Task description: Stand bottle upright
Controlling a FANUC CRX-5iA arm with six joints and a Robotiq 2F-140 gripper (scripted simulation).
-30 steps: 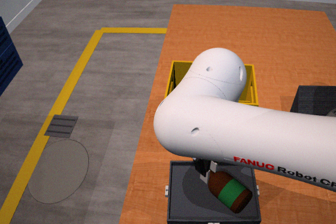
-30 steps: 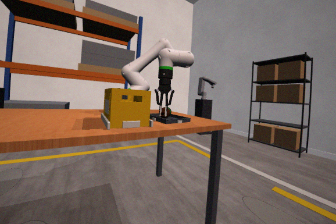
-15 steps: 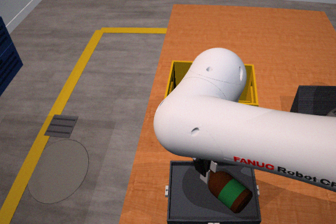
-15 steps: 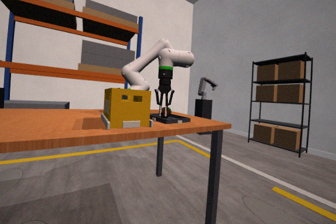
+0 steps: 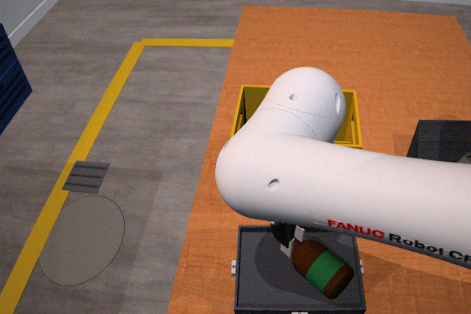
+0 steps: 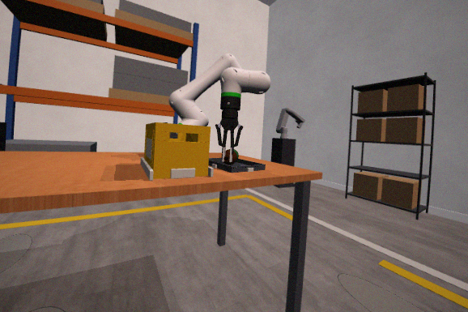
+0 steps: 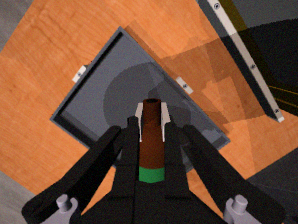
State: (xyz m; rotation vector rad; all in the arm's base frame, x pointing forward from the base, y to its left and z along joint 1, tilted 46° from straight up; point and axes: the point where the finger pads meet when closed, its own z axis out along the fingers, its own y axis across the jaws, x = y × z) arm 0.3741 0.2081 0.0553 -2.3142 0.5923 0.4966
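My gripper is now 5 cm past the bottle, 3 cm to the right of it and 2 cm above it. Round my hand: yellow crate 25 cm to the right, 3 cm ahead, 2 cm above; then tray 5 cm below, 4 cm to the left, 2 cm behind.
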